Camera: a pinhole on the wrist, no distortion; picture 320 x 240 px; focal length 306.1 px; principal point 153.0 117.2 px. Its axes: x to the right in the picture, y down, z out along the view. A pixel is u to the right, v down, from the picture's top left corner.
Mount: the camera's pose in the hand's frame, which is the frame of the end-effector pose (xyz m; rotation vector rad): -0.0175 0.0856 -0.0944 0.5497 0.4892 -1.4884
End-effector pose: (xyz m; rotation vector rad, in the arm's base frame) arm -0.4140 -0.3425 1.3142 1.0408 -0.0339 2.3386
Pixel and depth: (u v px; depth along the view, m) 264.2 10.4 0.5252
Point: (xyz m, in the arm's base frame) 0.0277 -0.1680 1.2251
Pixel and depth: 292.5 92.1 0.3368
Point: -0.2124 -0.1825 1.2823
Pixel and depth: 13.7 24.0 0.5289
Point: 0.0323 -0.5114 1.4872
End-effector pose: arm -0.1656 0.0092 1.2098 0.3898 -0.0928 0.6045
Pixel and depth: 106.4 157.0 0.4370
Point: -0.0625 -0.1890 1.4412
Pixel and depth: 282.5 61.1 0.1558
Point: -0.1703 -0.0587 1.1668
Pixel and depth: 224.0 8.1 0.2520
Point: -0.1902 -0.1634 1.2080
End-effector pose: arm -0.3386 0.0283 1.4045 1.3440 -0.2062 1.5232
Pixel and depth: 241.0 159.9 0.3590
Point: -0.0902 0.0498 1.3658
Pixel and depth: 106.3 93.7 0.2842
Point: -0.2081 -0.0828 1.3934
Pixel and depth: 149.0 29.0 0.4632
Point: -0.0511 -0.1656 1.2735
